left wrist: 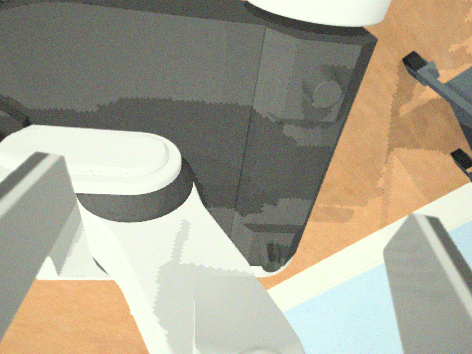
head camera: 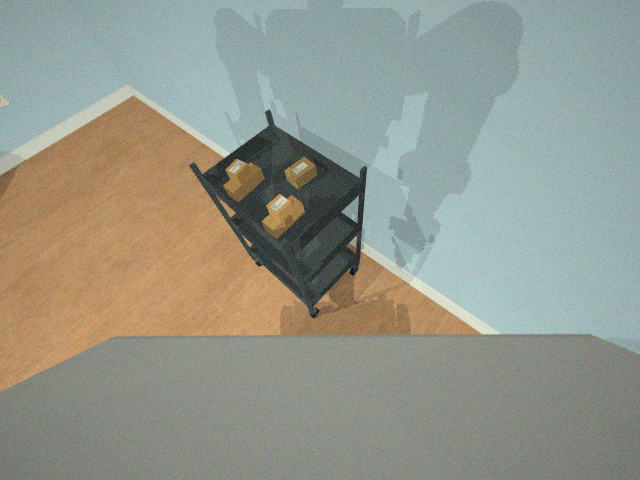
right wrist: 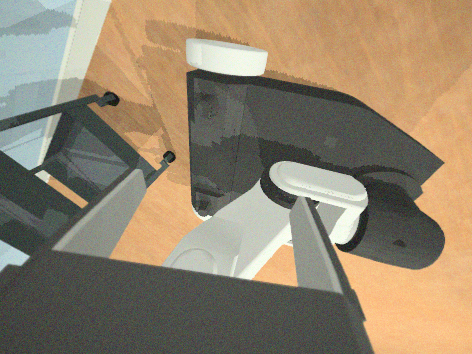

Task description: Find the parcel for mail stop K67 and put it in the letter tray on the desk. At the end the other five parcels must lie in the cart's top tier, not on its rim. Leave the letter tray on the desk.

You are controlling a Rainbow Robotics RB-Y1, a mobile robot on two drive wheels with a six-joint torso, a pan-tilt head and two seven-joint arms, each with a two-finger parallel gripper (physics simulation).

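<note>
The dark three-tier cart stands ahead in the head view, and part of it shows at left in the right wrist view. Brown parcels with white labels lie on its top tier: a cluster at left, a cluster near the front corner, and one parcel at right. The clusters look like touching parcels; their exact split is unclear. The labels are too small to read. My left gripper is open and empty. My right gripper is open and empty, with the cart to its left. The desk and letter tray do not show.
The cart's corner posts rise above its top tier. A blue wall with a white baseboard runs close behind the cart and meets another wall at the left corner. My grey body fills the bottom of the head view. My dark base shows below both grippers.
</note>
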